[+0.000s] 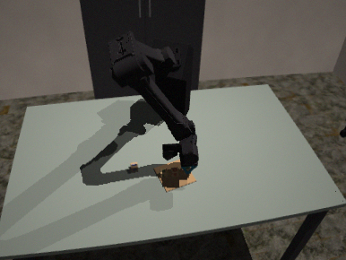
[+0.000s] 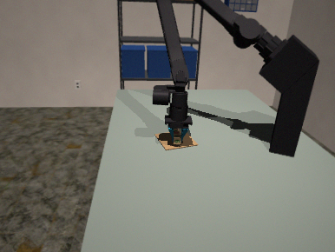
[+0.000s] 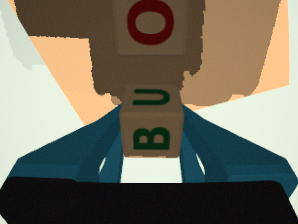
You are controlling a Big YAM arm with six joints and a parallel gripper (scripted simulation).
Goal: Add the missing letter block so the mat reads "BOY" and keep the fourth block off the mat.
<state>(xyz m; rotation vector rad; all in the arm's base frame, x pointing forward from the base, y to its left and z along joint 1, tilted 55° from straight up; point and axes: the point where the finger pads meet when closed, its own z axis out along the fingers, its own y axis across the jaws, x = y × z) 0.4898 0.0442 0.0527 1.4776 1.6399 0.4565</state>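
Now: the orange mat 5 cm to the right of my hand, 3 cm below it and 1 cm behind it. From my hand the other things lie so: wooden block right at my hand.
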